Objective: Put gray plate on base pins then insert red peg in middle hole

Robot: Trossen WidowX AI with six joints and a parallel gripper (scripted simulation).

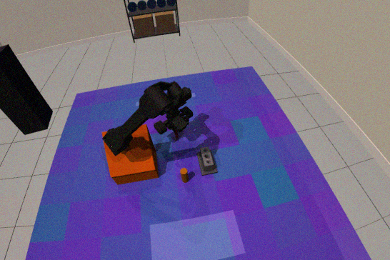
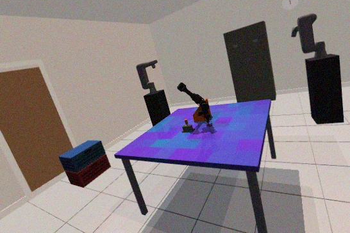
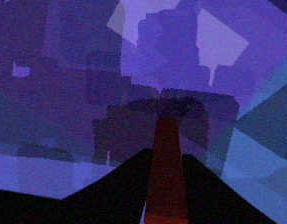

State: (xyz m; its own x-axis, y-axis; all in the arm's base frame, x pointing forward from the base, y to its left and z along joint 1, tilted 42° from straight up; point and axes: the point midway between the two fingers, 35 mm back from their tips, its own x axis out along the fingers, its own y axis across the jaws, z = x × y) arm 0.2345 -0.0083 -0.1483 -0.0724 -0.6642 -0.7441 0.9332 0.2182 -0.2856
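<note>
My gripper tip is 20 cm to the left of the gray plate and 10 cm short of it. From my gripper tip the other things lie so: orange cylinder 25 cm to the right, 2 cm behind; dark gray base 20 cm to the right, 10 cm ahead, 3 cm below; red peg right at my gripper tip.
</note>
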